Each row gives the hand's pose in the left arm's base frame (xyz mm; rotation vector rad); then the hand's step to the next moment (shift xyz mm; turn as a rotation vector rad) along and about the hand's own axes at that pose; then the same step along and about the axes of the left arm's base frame.
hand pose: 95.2 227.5 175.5 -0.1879 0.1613 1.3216
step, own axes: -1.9 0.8 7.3 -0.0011 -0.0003 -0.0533
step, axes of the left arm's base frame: -1.2 0.1 7.5 -0.0005 -0.0132 -0.0516
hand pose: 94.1 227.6 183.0 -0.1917 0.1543 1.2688
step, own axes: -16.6 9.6 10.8 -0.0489 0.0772 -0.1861
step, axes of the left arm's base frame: -13.9 -10.3 13.6 -0.0898 -0.0659 -0.1749
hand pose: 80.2 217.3 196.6 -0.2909 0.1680 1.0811
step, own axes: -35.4 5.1 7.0 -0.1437 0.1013 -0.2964
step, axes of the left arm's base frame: -21.0 -25.4 15.6 -0.1543 -0.1699 -0.2571
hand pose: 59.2 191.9 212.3 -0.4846 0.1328 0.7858
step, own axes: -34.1 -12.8 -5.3 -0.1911 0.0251 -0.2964
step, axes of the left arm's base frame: -14.7 -32.3 10.0 -0.1339 -0.2465 -0.2152
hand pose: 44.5 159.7 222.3 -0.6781 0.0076 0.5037
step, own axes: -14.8 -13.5 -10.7 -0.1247 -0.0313 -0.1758
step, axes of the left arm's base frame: -5.3 -22.0 2.2 -0.0687 -0.1819 -0.0981
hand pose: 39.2 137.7 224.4 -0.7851 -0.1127 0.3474
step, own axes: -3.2 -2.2 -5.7 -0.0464 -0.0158 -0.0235
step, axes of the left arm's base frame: -1.1 -6.4 -2.4 -0.0340 -0.0422 -0.0040
